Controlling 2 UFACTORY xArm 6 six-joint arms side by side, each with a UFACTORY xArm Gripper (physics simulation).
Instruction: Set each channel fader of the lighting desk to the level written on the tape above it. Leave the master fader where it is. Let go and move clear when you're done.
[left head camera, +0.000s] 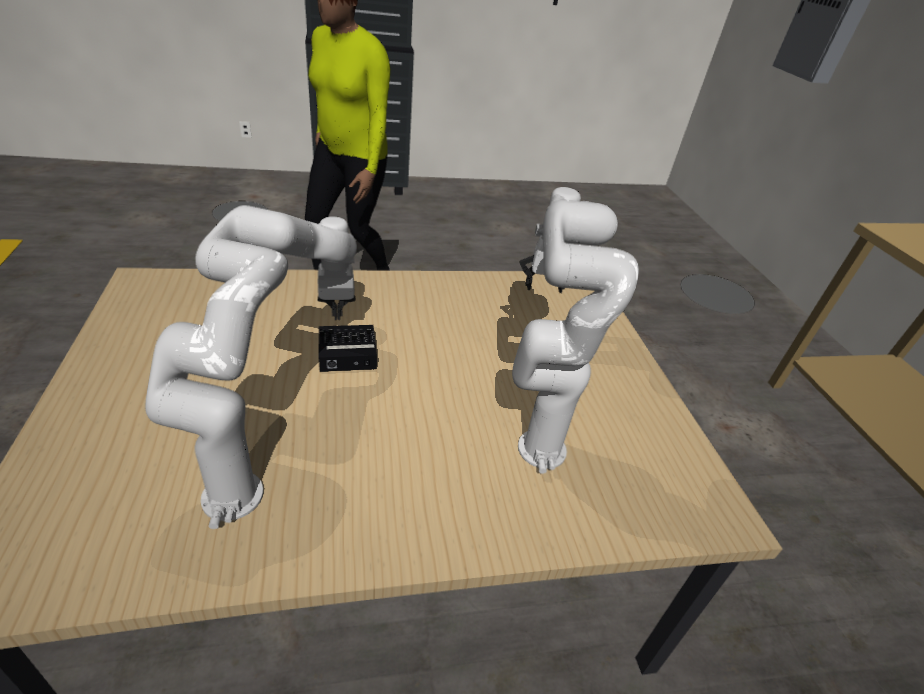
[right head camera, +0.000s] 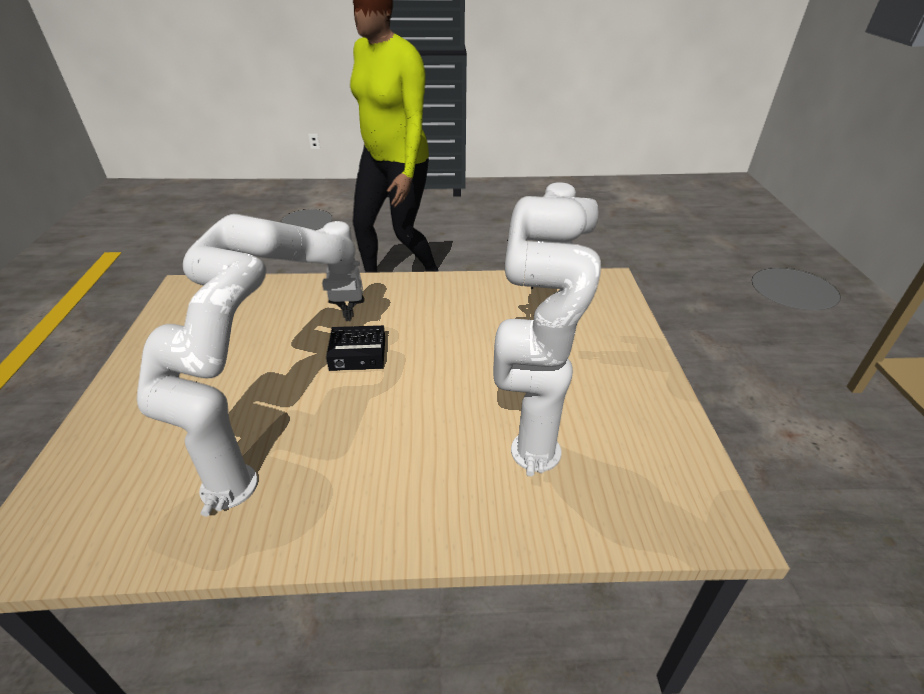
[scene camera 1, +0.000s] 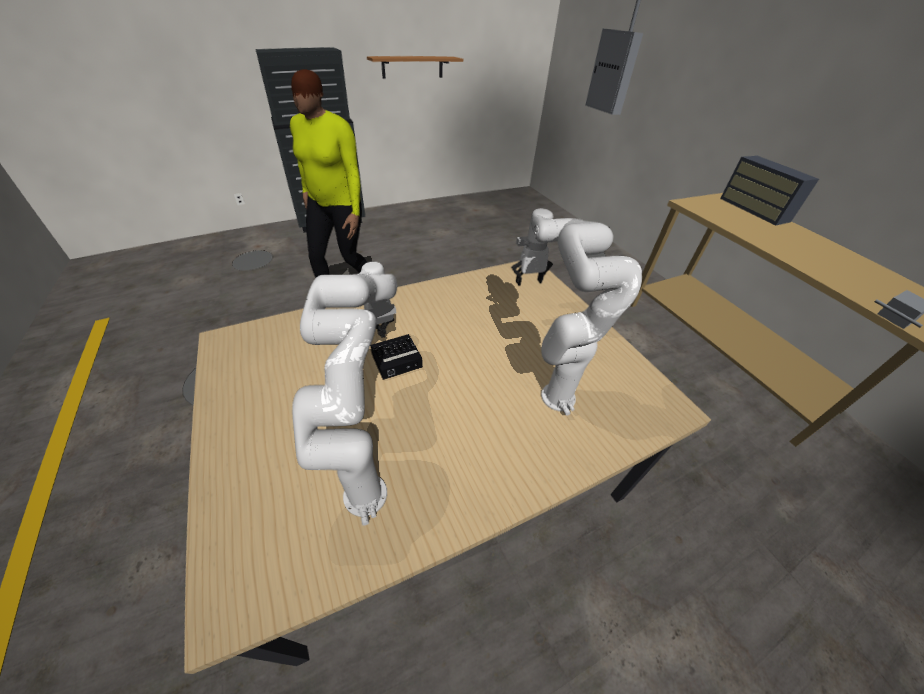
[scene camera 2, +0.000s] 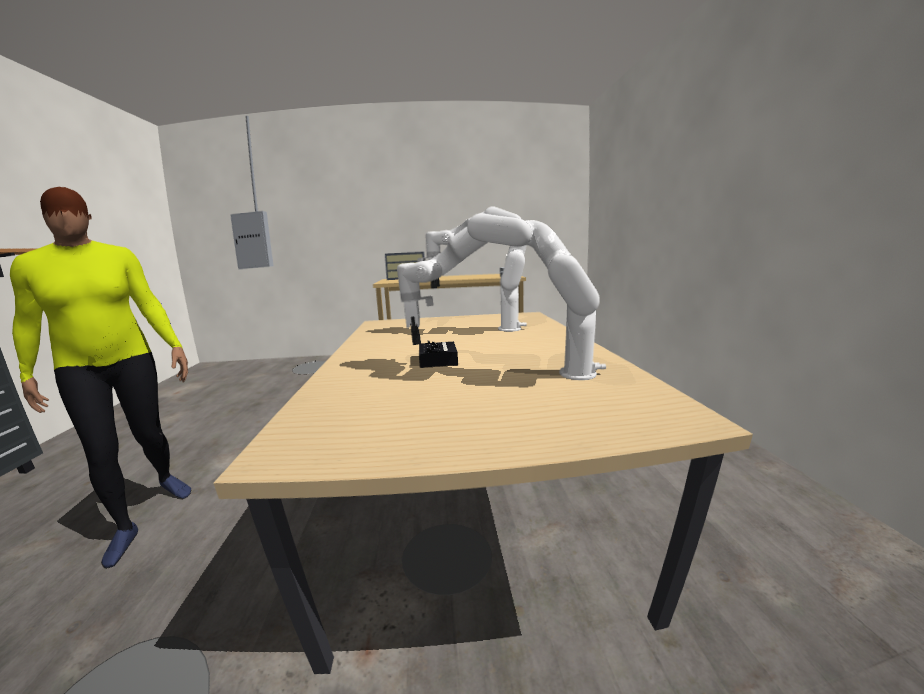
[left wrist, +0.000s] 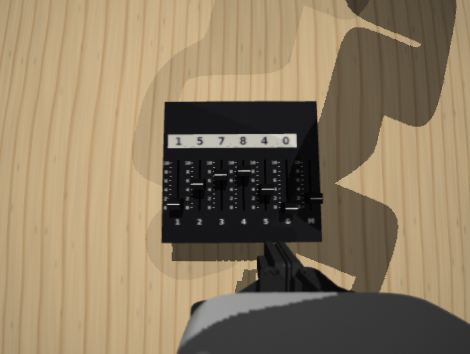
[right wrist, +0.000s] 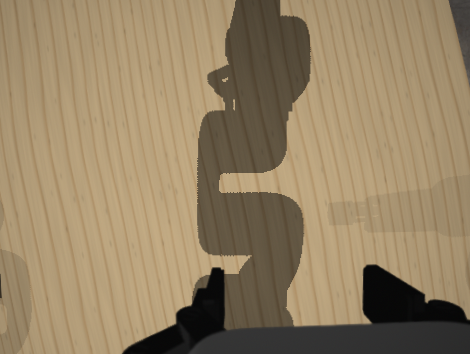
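Where they show: left gripper, between the fingertips: (left head camera: 337, 317) (right head camera: 348, 318) (scene camera 1: 382, 335) (scene camera 2: 417, 344) (left wrist: 273, 258); right gripper, between the fingertips: (left head camera: 544, 289) (scene camera 1: 528, 283) (scene camera 2: 435, 287) (right wrist: 293, 290); left arm's base, origin of its link: (left head camera: 233, 496) (right head camera: 229, 486) (scene camera 1: 365, 495) (scene camera 2: 577, 373); right arm's base, origin of its link: (left head camera: 541, 449) (right head camera: 535, 451) (scene camera 1: 558, 397) (scene camera 2: 509, 329).
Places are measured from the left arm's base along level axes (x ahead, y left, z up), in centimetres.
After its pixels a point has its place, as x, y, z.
Note:
The black lighting desk (left head camera: 348, 357) {42.3, -21.8, 5.2} (right head camera: 357, 357) {42.4, -22.7, 5.0} (scene camera 1: 398, 360) {44.6, -20.8, 5.5} (scene camera 2: 438, 357) {48.7, -12.9, 3.8} (left wrist: 240, 117) {44.1, -21.6, 5.5} stands on the table. In the left wrist view its tape (left wrist: 232, 141) {46.7, -22.1, 5.5} reads 1, 5, 7, 8, 4, 0. The channel faders stand near 1, 5, 7, 8, 4 and 0: fader 1 (left wrist: 173, 204) {53.5, -26.9, 6.8}, fader 2 (left wrist: 197, 184) {51.5, -24.9, 6.8}, fader 3 (left wrist: 220, 175) {50.4, -22.9, 6.8}, fader 4 (left wrist: 243, 171) {49.8, -20.7, 6.8}, fader 5 (left wrist: 268, 189) {51.3, -18.3, 6.8}, fader 6 (left wrist: 291, 208) {52.8, -16.0, 6.8}. The master fader (left wrist: 316, 198) {51.6, -13.7, 6.8} is near 2. My left gripper (left wrist: 273, 258) {57.1, -17.6, 8.0} (left head camera: 336, 316) {57.1, -17.6, 8.0} is shut, empty, above the desk's far edge. My right gripper (right wrist: 293, 290) {53.3, -76.9, 23.7} (scene camera 1: 531, 280) {53.3, -76.9, 23.7} is open and empty, away from the desk.
The wooden table (left head camera: 448, 507) {-3.6, -47.6, 0.0} carries both arms. A person in a yellow top (left head camera: 347, 89) (scene camera 2: 82, 306) stands beyond its far edge, near a dark drawer cabinet (scene camera 1: 272, 82). A wooden workbench (scene camera 1: 821, 257) stands at the right in scene camera 1.

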